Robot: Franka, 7 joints.
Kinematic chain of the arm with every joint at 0, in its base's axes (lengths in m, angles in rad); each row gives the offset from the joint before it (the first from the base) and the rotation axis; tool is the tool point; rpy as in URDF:
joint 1: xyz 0 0 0.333 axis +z
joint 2: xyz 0 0 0 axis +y
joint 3: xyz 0 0 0.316 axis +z
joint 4: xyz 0.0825 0 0 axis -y
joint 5: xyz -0.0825 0 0.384 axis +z
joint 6: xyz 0 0 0 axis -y
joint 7: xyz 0.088 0 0 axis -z
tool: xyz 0 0 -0.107 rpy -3.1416 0 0
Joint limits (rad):
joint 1: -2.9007..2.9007
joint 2: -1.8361..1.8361
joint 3: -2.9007..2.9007
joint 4: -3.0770..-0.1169
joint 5: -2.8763..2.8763
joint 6: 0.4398..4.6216
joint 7: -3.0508..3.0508
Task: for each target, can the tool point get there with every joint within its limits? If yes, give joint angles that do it. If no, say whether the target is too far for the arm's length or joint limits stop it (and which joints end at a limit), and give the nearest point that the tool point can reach.
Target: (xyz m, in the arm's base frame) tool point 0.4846 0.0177 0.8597
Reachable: yes | joints 0.6154 -0.1612 -0.4077 -1.2968 -0.5947 1.7340 -2.2193
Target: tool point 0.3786 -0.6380 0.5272
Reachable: yes | joints 1.7790 -1.0788 -2.2422 -0.3850 0.1805 1.3200 0.8483
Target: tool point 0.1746 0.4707 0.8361
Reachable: yes | joints -2.1482 -1.3427 -0.6163 -1.1520 1.9421 0.8366 -1.3795
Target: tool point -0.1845 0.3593 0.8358
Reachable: yes | joints 2.4108 -0.3224 -0.0528 -1.8194 1.0552 3.7782 2.2702
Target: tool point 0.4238 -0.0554 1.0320
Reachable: yes | joints 0.0440 0.4744 -0.8989 -0.4344 0.0245 3.4782 2.5886
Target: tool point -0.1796 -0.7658 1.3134
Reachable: no: too far | nearest point -0.1226 -0.5227 1.0021 | short by 0.399 m
